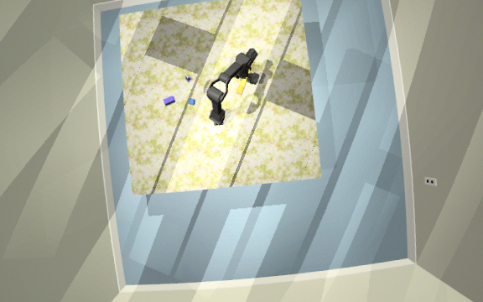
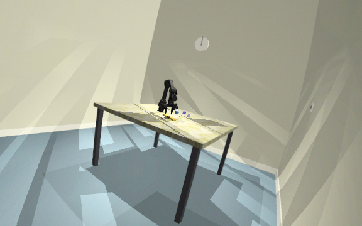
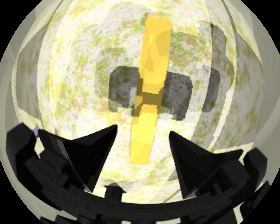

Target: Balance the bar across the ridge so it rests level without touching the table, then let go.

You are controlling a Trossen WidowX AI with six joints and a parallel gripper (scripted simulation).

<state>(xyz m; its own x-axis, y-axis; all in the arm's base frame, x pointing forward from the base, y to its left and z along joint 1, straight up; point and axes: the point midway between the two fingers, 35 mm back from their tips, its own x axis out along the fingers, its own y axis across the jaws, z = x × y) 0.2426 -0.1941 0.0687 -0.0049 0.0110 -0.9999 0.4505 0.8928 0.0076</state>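
Now: the yellow bar 3 cm below my gripper tip, 3 cm ahead of it and 1 cm to the right of it. Also, from my gripper tip: purple block 51 cm to the left, 8 cm behind, 2 cm below; small blue cube 36 cm to the left, 10 cm behind, 2 cm below.
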